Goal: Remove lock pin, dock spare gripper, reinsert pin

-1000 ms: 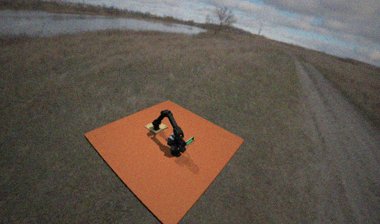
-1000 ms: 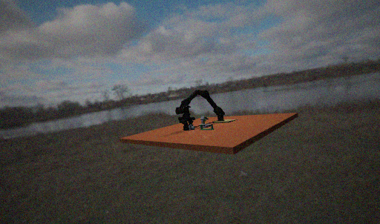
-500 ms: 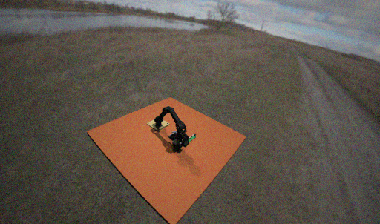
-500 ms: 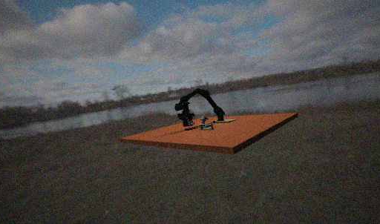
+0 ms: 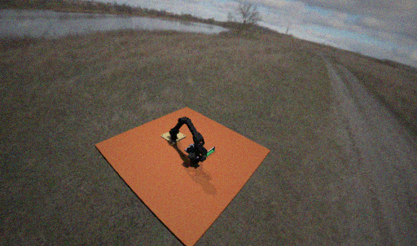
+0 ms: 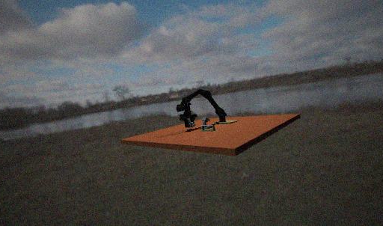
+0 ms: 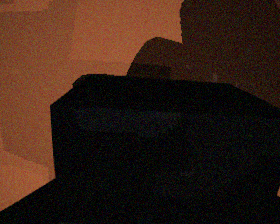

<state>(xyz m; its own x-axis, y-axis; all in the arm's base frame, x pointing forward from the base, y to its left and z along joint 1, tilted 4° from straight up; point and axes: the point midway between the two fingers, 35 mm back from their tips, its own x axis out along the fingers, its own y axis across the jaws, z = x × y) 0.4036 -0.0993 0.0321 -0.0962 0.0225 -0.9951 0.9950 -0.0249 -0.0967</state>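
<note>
The spare gripper lies 1 cm to the left of my gripper tip and 1 cm above it. Round my gripper tip: green cradle: 22 cm to the left, 2 cm below; then mount: 13 cm behind, 10 cm to the left, 1 cm above.
</note>
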